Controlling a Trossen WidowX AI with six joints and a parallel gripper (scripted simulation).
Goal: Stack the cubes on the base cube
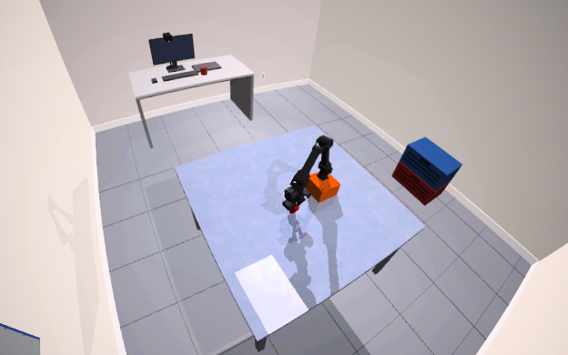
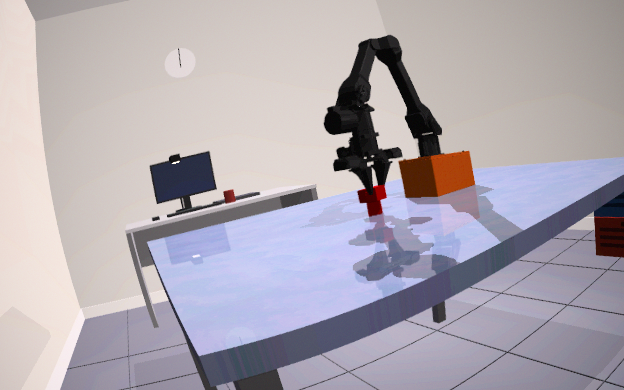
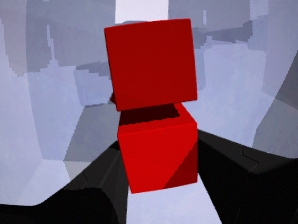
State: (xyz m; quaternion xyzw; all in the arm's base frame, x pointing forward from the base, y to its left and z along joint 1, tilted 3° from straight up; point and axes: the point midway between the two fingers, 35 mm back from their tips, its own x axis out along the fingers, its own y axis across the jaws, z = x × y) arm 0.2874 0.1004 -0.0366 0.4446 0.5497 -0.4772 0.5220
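My gripper tip is 4 cm to the left of the red cube.
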